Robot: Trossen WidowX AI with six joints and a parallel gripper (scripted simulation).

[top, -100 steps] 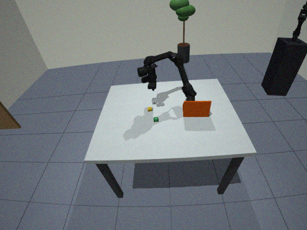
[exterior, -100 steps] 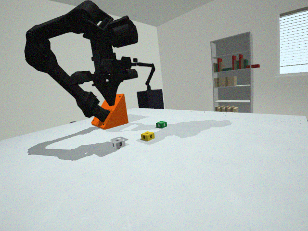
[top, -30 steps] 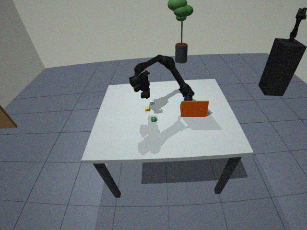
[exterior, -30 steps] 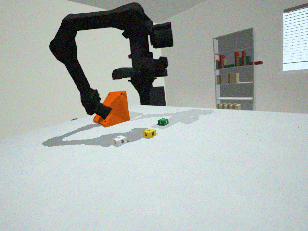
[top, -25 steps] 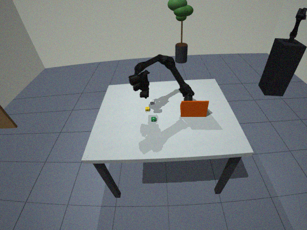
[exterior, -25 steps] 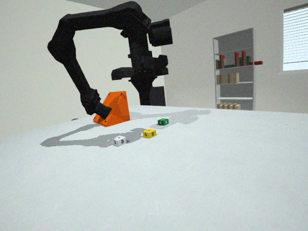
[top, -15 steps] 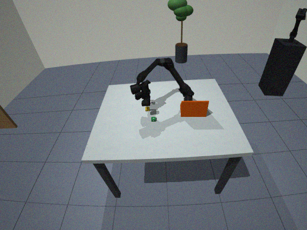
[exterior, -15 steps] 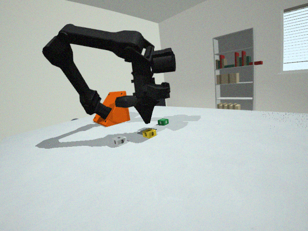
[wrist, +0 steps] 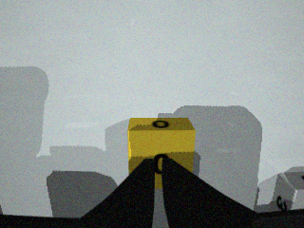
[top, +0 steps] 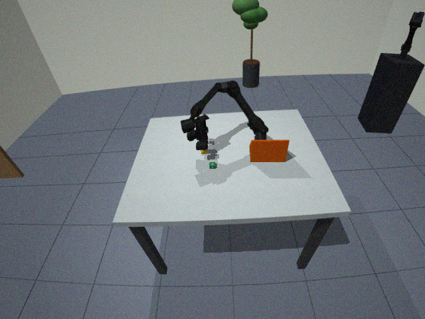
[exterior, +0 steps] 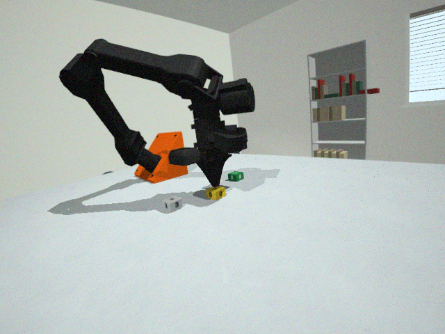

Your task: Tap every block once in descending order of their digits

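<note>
My gripper tip is 1 cm above the yellow block. Also, from my gripper tip: green block 11 cm to the left, 7 cm behind, 1 cm below; then white block 10 cm to the right, 2 cm behind, 1 cm below.
</note>
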